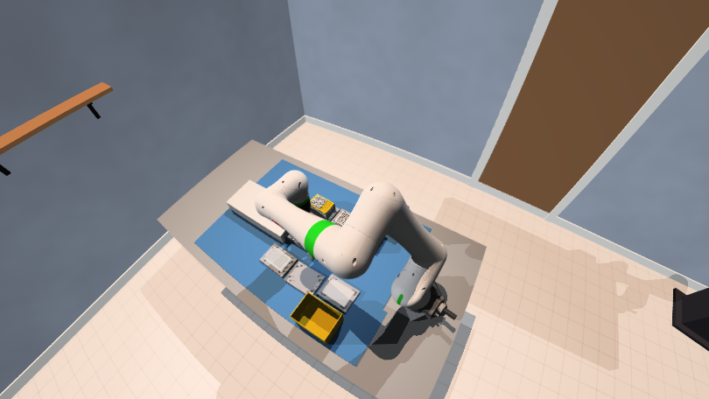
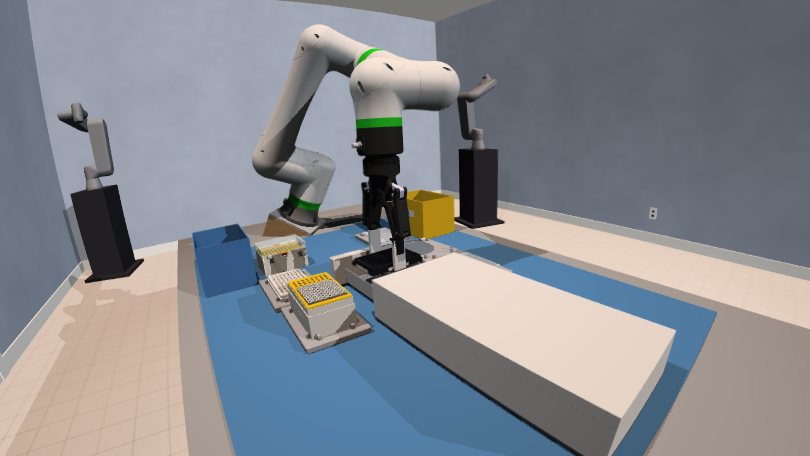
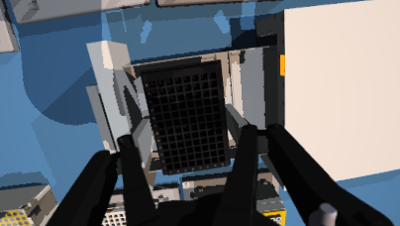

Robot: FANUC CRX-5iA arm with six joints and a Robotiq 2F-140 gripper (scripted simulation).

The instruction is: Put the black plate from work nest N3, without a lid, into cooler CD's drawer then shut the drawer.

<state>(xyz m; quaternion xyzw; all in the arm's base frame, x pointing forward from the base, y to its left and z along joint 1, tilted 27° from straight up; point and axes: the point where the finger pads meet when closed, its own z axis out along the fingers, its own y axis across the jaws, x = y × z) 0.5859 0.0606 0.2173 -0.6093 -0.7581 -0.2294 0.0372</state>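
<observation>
The drawer is 6 cm below my hand, 3 cm ahead of it and 1 cm to the left of it. Also, from my hand: nest N3: 17 cm to the left, 16 cm behind, 8 cm below; then black plate: 2 cm below; then yellow-topped tip box: 17 cm to the right, 9 cm ahead, 3 cm below.
</observation>
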